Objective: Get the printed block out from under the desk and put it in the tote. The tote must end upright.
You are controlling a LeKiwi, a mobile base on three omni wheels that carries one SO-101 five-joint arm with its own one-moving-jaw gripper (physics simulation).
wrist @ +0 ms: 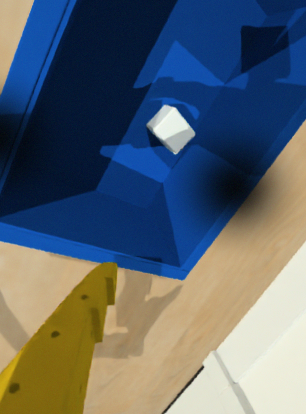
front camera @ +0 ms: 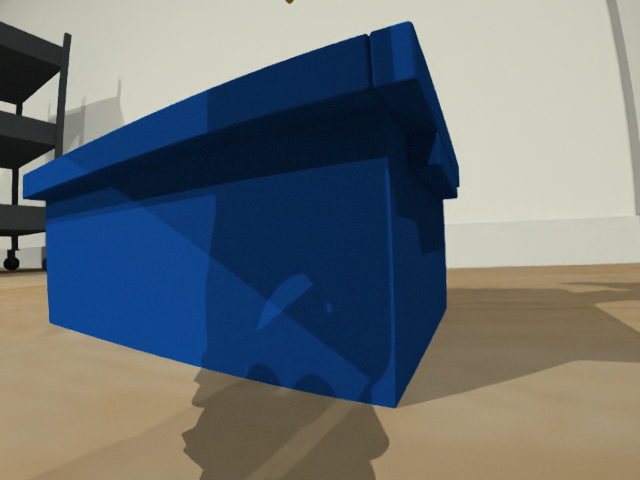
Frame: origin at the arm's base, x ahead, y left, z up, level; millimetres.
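Seen in the pictures: hand, tool point: (wrist: 116, 278).
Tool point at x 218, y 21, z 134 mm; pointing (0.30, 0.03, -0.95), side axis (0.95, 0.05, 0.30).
Pixels of each thing's top centre, then the offset from my tool point to it. Level surfaces: height alone.
- blue tote, top centre: (wrist: 197, 96) (front camera: 241, 164) 103 mm down, 73 mm ahead, 44 mm left
- white printed block, top centre: (wrist: 176, 132) 189 mm down, 103 mm ahead, 1 mm left
- wood floor, surface height: 223 mm down
The blue tote (front camera: 129, 268) (wrist: 90, 254) stands upright on the floor, close in front in the front view and seen from above in the wrist view. The white printed block (wrist: 171, 129) lies inside the tote on its bottom, tilted in outline, apart from the gripper. My gripper shows in the wrist view as one yellow notched jaw (wrist: 102, 295) at the lower left; the moving jaw is out of the picture, so it is open and empty. The jaw's tip is drawn at the tote's near rim. A tiny yellow tip shows at the top edge of the front view.
A dark shelf cart (front camera: 63, 98) stands at the left behind the tote. A pale wall (front camera: 532, 118) with a baseboard (front camera: 537, 240) runs behind. The wood floor (front camera: 516, 413) carries the arm's shadow. White surfaces (wrist: 270, 345) show at the lower right of the wrist view.
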